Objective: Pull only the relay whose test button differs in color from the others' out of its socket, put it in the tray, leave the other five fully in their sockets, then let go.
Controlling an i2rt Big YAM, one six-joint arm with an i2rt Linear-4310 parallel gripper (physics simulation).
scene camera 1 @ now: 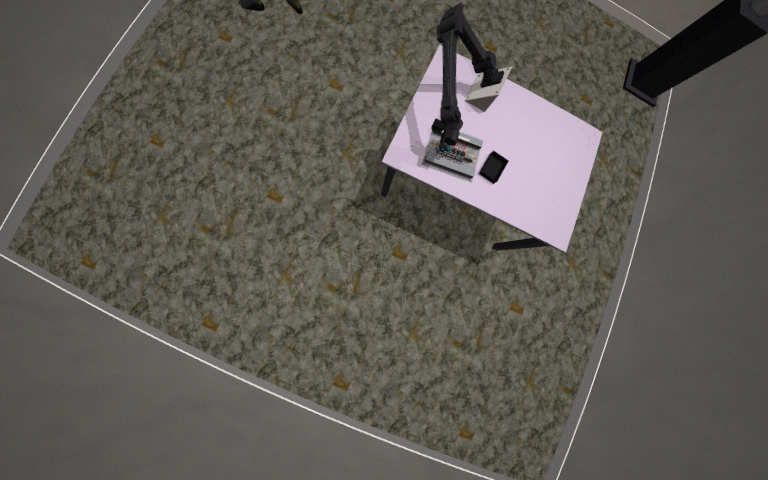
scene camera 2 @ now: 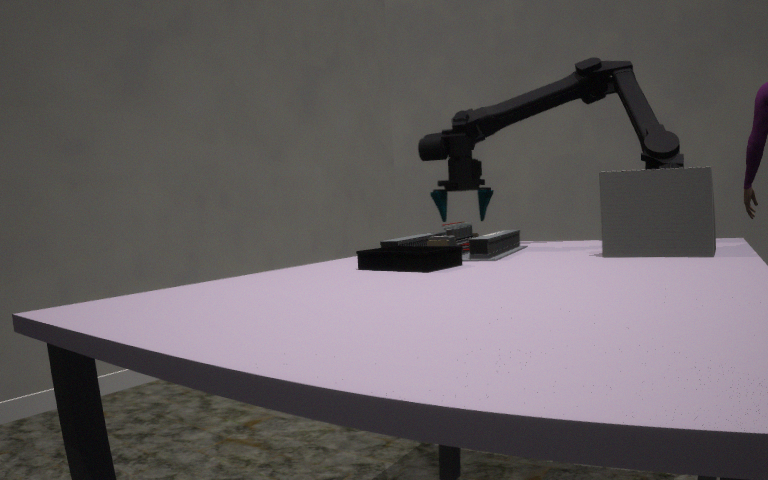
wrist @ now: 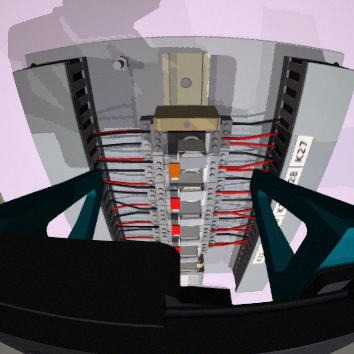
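Pixels of known places: gripper, fingertip midpoint: [scene camera 1: 443,143] [scene camera 2: 463,221] [wrist: 176,176]; arm's base at its link origin: [scene camera 1: 492,80] [scene camera 2: 669,202].
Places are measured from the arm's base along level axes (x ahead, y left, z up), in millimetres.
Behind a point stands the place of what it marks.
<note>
The relay with the orange test button [wrist: 174,170] @[z -30, x 507, y -119 mm] stands in the row on the panel [scene camera 1: 447,168] [wrist: 110,95] @[z -97, x 564, y -144 mm], near the upper end in the wrist view. Relays below it show red buttons [wrist: 175,203] @[z -30, x 504, y -92 mm]. On the topmost relay [wrist: 190,145] @[z -43, x 498, y -131 mm] I cannot make out a button, and the lowest ones are partly hidden by my gripper's body. My gripper [scene camera 2: 463,219] @[z -29, x 505, y -116 mm] [wrist: 176,176] @[z -29, x 505, y -116 mm] is open and empty, a little above the row, with its teal fingers on either side of it. The black tray [scene camera 1: 493,167] @[z -97, x 456, y 230 mm] [scene camera 2: 407,260] @[z -80, x 434, y 285 mm] stands beside the panel; I see nothing in it.
Grey wire ducts [wrist: 50,115] [scene camera 2: 495,244] run along both sides of the relay row. Red and black wires reach from them to the sockets. A tan end block [wrist: 186,120] @[z -59, x 501, y -141 mm] sits at the row's upper end. The arm's pale base block [scene camera 2: 656,212] @[z -16, x 24, y 58 mm] stands on the pink table [scene camera 1: 538,169] @[z -100, x 325, y 509 mm] [scene camera 2: 509,328] @[z -100, x 112, y 664 mm].
</note>
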